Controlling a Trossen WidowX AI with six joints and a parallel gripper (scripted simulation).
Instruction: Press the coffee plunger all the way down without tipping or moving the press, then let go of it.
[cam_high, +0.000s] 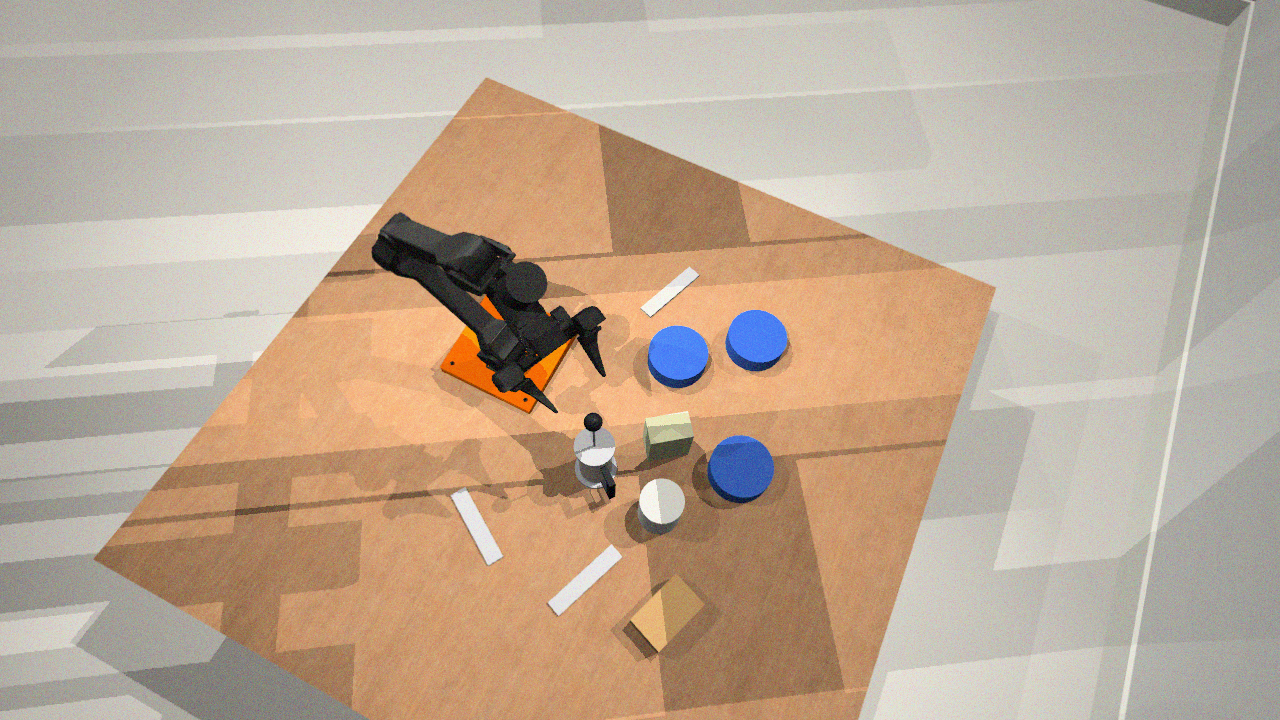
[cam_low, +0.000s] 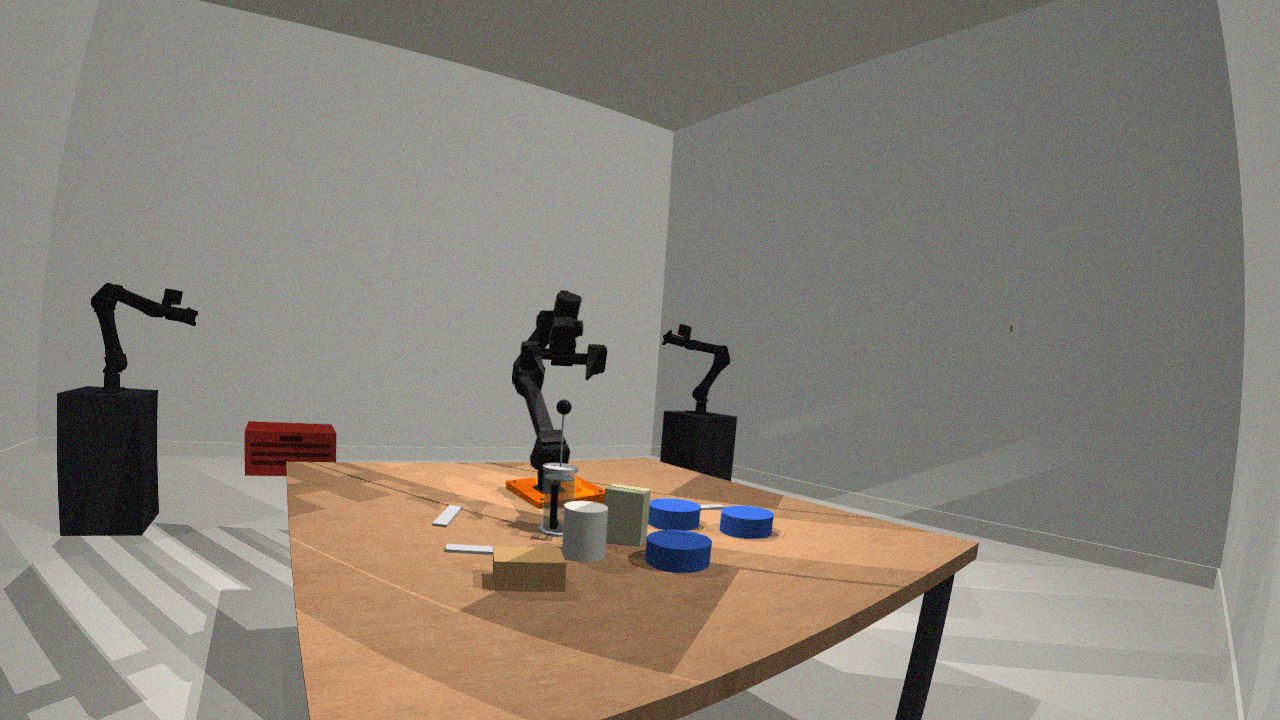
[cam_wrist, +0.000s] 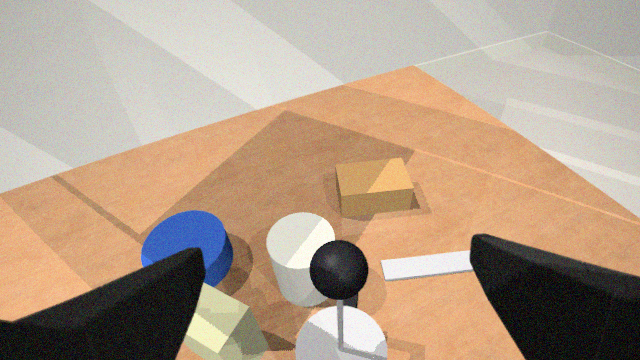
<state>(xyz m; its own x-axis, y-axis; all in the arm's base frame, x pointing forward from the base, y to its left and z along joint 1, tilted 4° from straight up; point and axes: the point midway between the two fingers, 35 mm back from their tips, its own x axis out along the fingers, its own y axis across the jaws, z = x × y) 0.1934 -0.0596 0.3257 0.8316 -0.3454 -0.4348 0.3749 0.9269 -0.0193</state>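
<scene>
Right now my gripper tip is 190 mm above the coffee press, 40 mm short of it and 20 mm to the left of it. The rest, counted from my gripper tip: white cylinder 270 mm below, 170 mm ahead, 30 mm to the right; then pale box 270 mm below, 120 mm ahead, 90 mm to the left.
</scene>
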